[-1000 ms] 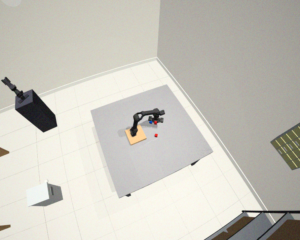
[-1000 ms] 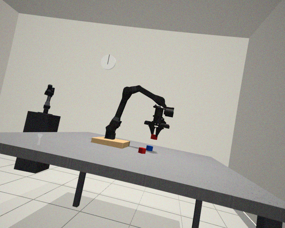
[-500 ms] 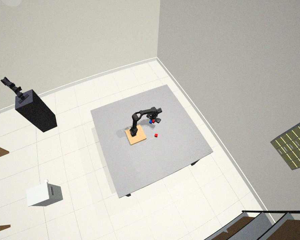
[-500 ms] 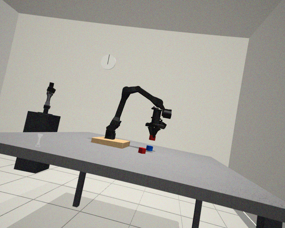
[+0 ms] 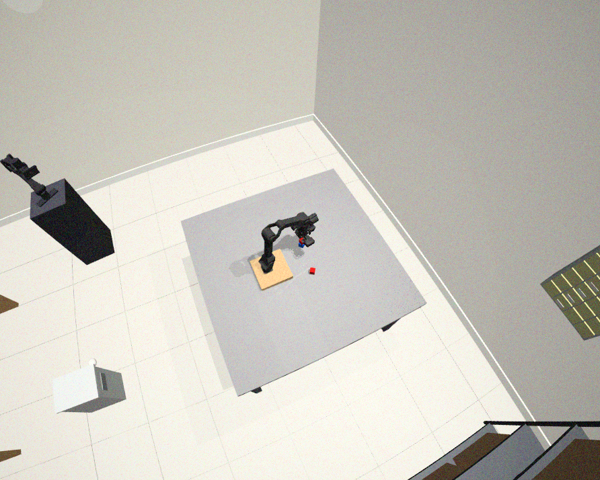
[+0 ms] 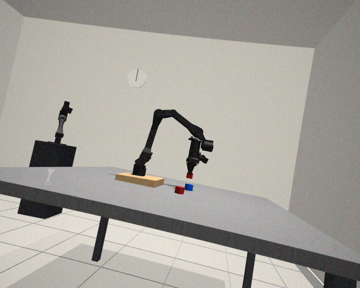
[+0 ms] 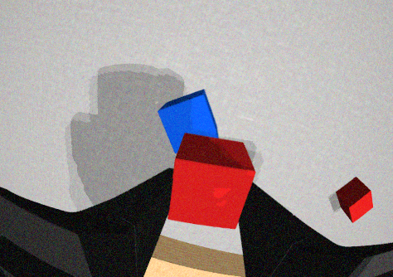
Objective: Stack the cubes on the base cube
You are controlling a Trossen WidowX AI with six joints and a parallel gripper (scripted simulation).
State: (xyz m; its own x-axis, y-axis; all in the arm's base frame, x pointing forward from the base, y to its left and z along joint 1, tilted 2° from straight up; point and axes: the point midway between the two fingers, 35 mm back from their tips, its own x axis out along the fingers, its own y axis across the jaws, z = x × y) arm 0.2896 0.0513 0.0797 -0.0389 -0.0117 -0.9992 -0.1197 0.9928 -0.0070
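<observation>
Right now the blue cube is 10 mm ahead of my gripper tip, 20 mm to the left of it and 70 mm below it.
</observation>
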